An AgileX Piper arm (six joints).
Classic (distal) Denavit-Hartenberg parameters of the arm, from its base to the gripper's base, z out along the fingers. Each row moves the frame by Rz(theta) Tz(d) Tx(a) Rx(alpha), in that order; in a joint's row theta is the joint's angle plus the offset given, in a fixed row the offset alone. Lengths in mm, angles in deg.
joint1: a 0, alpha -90, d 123, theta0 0
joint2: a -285, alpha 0, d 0, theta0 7.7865
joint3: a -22, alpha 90, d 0, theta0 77.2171
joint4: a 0, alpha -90, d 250.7, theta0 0
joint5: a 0, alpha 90, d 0, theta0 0
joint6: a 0, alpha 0, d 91, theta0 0
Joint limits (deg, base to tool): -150..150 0..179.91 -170..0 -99.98..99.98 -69.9..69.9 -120..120
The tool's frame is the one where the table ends.
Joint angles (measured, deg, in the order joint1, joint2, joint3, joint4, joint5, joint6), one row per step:
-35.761, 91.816, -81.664, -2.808, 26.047, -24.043
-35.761, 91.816, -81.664, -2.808, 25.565, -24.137
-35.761, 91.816, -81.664, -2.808, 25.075, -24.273
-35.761, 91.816, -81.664, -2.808, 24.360, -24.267
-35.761, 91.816, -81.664, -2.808, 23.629, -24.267
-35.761, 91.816, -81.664, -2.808, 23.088, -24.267
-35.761, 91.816, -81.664, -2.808, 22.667, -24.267
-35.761, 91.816, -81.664, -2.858, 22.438, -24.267
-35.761, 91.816, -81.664, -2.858, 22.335, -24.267
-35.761, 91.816, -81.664, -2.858, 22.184, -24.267
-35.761, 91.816, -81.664, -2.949, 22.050, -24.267
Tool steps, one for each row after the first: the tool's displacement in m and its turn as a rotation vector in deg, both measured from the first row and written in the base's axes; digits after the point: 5 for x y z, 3 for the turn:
0.00034, -0.00020, 0.00066, -0.344, -0.343, 0.072
0.00068, -0.00041, 0.00133, -0.722, -0.671, 0.165
0.00117, -0.00069, 0.00231, -1.133, -1.255, 0.195
0.00166, -0.00098, 0.00332, -1.558, -1.849, 0.230
0.00201, -0.00119, 0.00408, -1.872, -2.288, 0.255
0.00229, -0.00135, 0.00467, -2.116, -2.631, 0.275
0.00241, -0.00146, 0.00499, -2.290, -2.787, 0.292
0.00248, -0.00150, 0.00513, -2.350, -2.871, 0.297
0.00258, -0.00155, 0.00535, -2.437, -2.994, 0.304
0.00263, -0.00165, 0.00554, -2.588, -3.050, 0.322

